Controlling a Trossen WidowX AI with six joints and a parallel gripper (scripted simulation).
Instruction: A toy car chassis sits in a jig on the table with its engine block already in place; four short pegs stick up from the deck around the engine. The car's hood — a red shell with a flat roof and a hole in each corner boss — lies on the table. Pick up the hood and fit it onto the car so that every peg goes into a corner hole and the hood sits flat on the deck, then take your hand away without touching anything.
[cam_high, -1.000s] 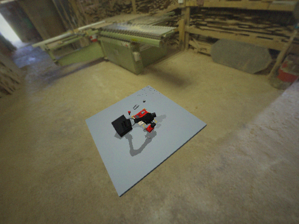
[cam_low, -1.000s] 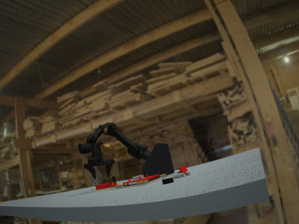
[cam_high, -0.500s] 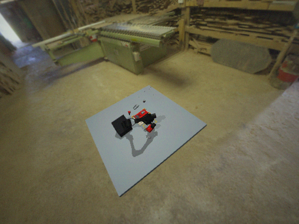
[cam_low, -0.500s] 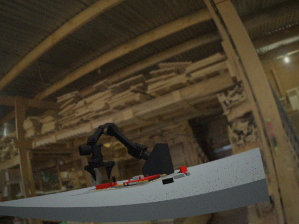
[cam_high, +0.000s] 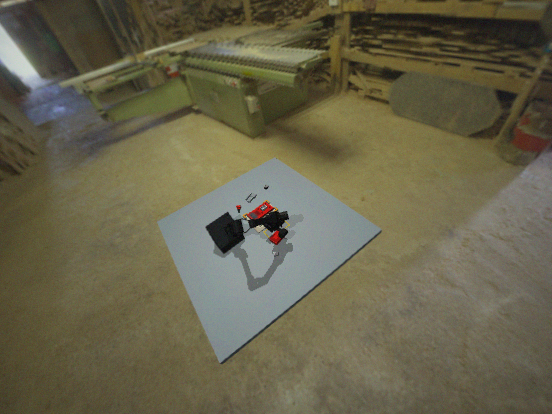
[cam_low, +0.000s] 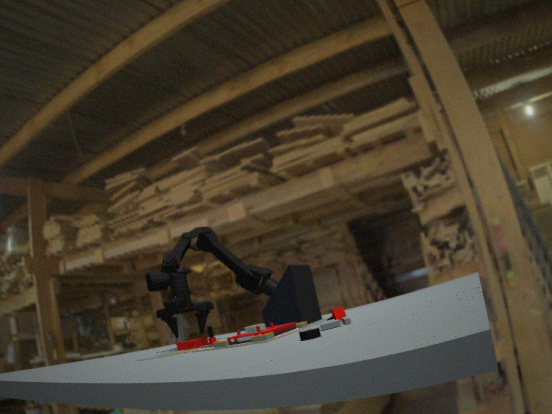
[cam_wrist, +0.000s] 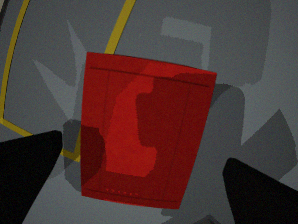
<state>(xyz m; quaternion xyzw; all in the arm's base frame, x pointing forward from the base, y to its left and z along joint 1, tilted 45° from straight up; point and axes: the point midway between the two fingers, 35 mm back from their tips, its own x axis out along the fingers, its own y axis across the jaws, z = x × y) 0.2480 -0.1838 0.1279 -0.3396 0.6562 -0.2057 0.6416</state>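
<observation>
Now: the red hood 20 mm below my gripper tip. Round my gripper tip: white piece 90 mm behind, 100 mm to the right, 30 mm below; then black wheel 270 mm ahead, 520 mm to the left, 30 mm below.
</observation>
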